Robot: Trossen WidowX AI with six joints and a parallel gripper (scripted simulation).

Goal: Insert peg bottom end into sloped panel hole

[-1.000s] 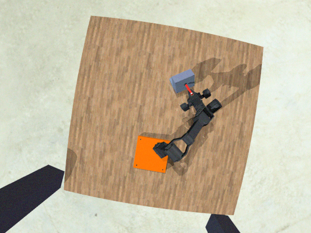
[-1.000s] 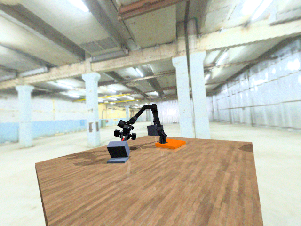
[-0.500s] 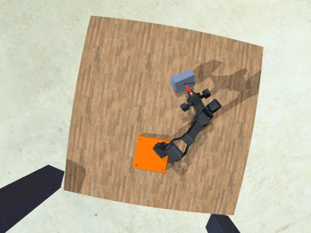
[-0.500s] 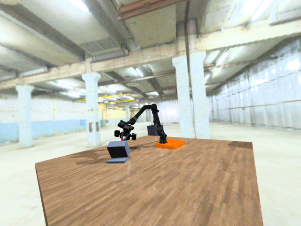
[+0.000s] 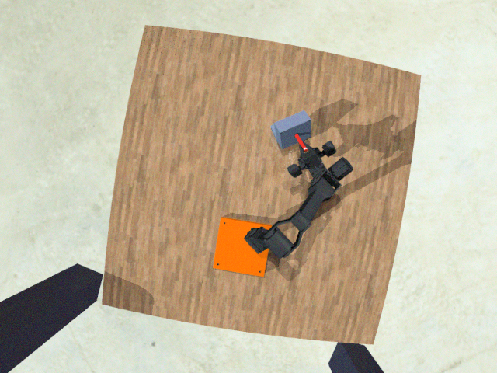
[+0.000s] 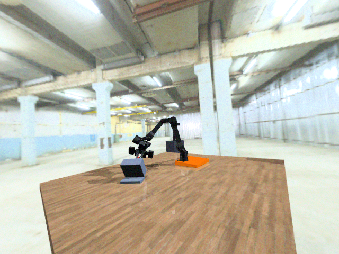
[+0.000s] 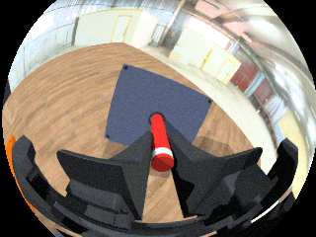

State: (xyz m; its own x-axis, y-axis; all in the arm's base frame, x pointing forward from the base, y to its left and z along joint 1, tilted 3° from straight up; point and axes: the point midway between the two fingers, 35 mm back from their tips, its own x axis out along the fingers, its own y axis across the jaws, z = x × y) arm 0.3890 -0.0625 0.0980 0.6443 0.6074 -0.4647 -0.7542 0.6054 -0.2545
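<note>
Now: gripper tip 30 mm short of the small dark hole, 30 mm to the right of it and 20 mm above it. Also, from my gripper tip: small red peg (10 mm behind, 10 mm to the right, 10 mm above); then grey-blue sloped panel (50 mm ahead, 40 mm to the left, 40 mm below).
</note>
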